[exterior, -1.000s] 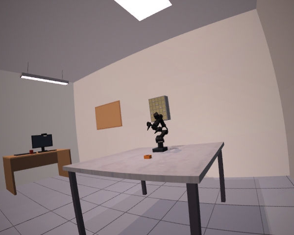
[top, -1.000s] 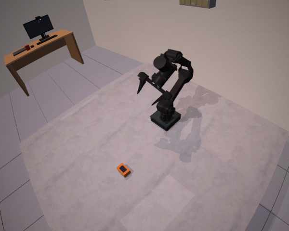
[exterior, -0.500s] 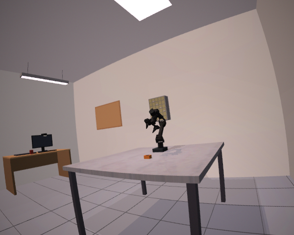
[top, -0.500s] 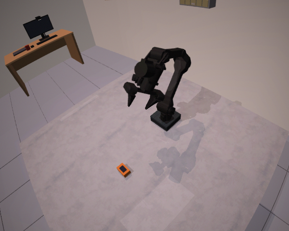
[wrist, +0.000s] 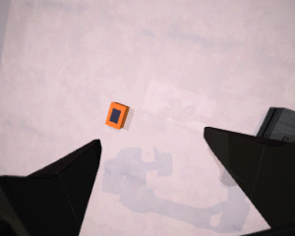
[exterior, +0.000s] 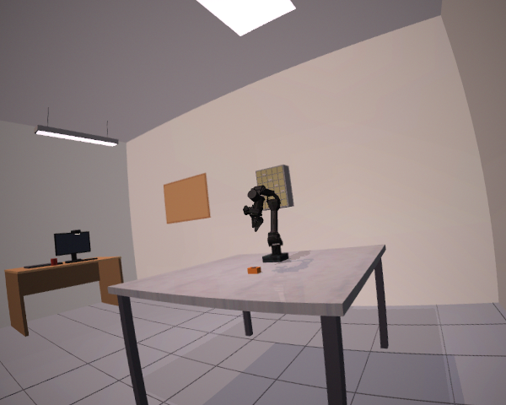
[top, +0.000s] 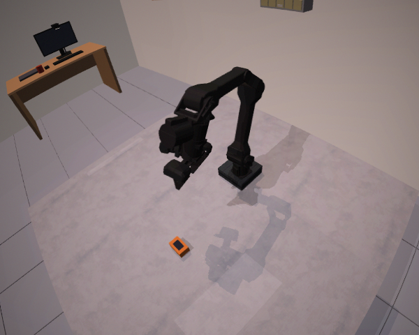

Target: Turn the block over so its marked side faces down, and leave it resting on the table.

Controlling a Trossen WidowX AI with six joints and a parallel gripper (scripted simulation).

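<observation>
My gripper tip is now 12 cm short of the orange block, 6 cm to the right of it and 21 cm above it.
</observation>
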